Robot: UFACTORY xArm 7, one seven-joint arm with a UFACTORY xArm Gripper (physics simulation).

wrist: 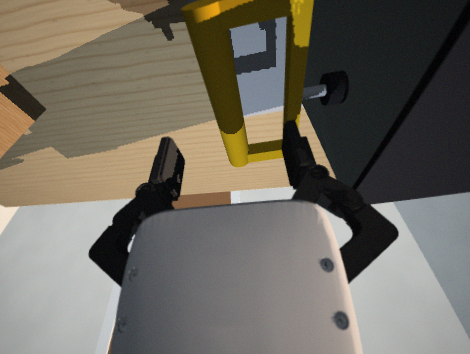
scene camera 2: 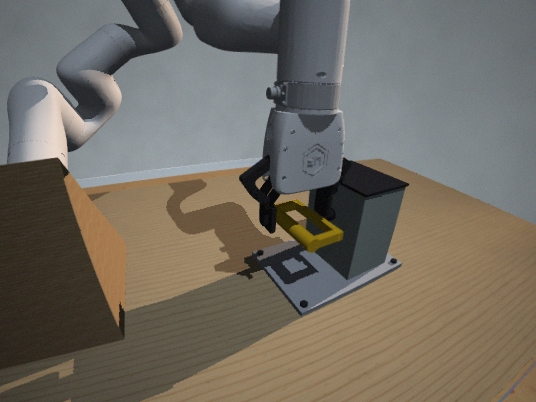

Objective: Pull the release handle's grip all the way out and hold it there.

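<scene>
The yellow release handle (scene camera 2: 300, 233) (wrist: 217, 75) is a rectangular loop standing out level from the dark grey-green housing (scene camera 2: 377, 230) (wrist: 390, 55). In the wrist view a short metal rod (wrist: 315, 92) with a black collar (wrist: 334, 87) joins its rear bar to the housing. My gripper (scene camera 2: 298, 218) (wrist: 229, 141) is open and empty, pointing down. One finger is on the outer side of the grip bar, the other on the housing side, overlapping the rear bar in the wrist view. Both are near the loop's far end. Whether a finger touches the handle, I cannot tell.
The housing stands on a bolted grey base plate (scene camera 2: 325, 287) (wrist: 260, 95), below the handle. A large wooden box (scene camera 2: 50, 260) stands at the left of the wooden table (scene camera 2: 425, 325), and its edge shows in the wrist view. A wall is behind the table.
</scene>
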